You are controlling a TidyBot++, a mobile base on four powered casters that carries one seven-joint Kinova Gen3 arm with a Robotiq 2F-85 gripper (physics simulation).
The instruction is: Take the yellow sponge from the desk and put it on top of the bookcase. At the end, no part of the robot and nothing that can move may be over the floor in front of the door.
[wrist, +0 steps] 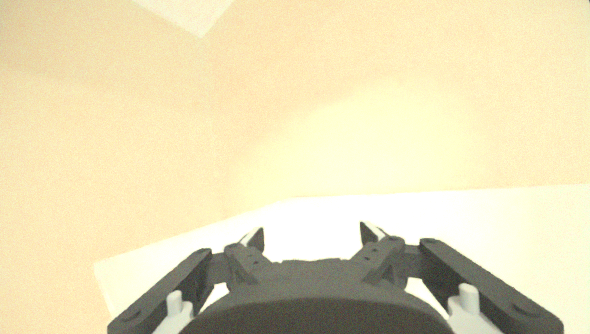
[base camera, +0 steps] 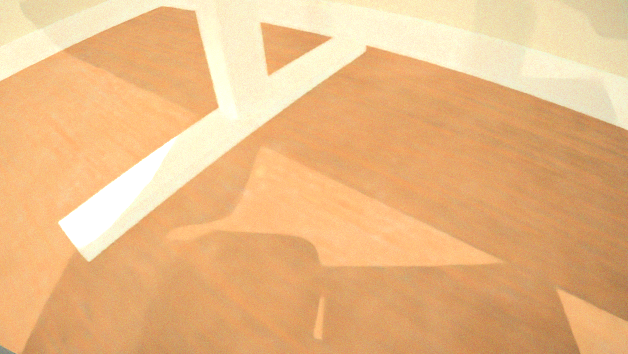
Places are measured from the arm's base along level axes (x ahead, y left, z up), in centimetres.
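Pixels of known places: gripper, between the fingertips: (wrist: 311,234).
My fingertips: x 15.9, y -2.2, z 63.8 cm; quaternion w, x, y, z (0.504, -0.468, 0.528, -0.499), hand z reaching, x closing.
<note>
Behind a point stands the place of what it marks.
The white desk (base camera: 205,137) {x 52.6, y 20.9, z -37.2 cm} (wrist: 505,240) {x 25.5, y -30.2, z 55.3 cm} shows in the base view as a leg with a long foot on the floor, and in the wrist view as a bright white top along the lower part. My gripper (wrist: 311,234) {x 15.9, y -2.2, z 63.8 cm} is open, with its fingers wide apart and no object between them. The white desk top shows behind the fingertips. The yellow sponge does not show in either view. The gripper's body hides part of the desk top. The bookcase and the door do not show in either view.
In the base view, the desk's foot lies ahead on the wooden floor (base camera: 425,135) {x 56.0, y -14.4, z -39.7 cm}, with white skirting (base camera: 450,47) {x 80.8, y -24.1, z -34.8 cm} along the walls behind it. Shadows fall across the floor. In the wrist view, beige walls (wrist: 125,150) {x 96.5, y 101.1, z 97.8 cm} meet behind the desk, below a pale corner of ceiling (wrist: 195,15) {x 123.0, y 61.8, z 204.0 cm}.
</note>
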